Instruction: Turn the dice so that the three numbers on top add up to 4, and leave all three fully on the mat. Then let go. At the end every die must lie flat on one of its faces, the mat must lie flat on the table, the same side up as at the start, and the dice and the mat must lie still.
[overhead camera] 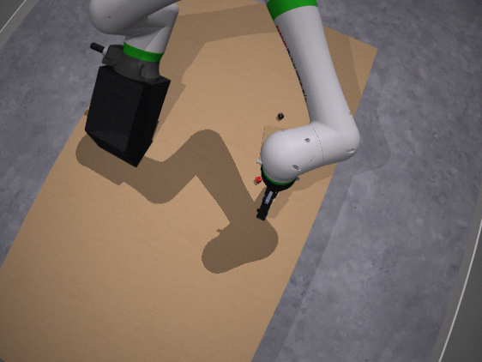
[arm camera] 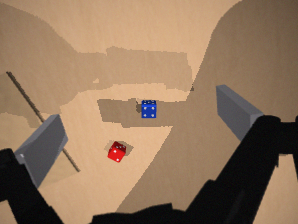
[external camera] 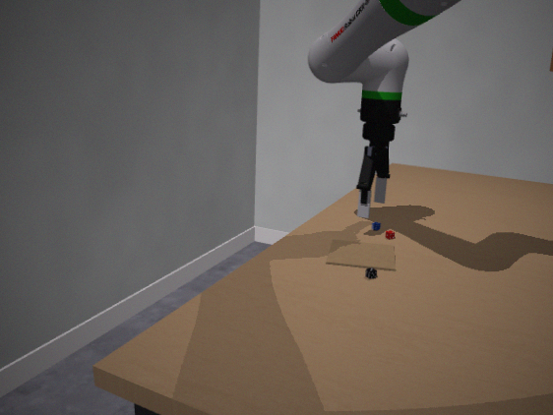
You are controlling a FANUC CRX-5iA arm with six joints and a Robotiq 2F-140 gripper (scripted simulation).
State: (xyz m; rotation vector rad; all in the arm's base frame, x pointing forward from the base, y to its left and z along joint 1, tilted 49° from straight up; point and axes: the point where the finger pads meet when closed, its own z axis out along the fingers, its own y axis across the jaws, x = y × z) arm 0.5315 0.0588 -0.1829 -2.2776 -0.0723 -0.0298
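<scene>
My gripper is now 10 mm past the blue die, 10 mm to the left of it and 50 mm above it. Also, from my hand: red die 60 mm behind, 40 mm to the left, 50 mm below; black die 100 mm behind, 280 mm to the left, 50 mm below; tan mat 40 mm behind, 180 mm to the left, 60 mm below.
</scene>
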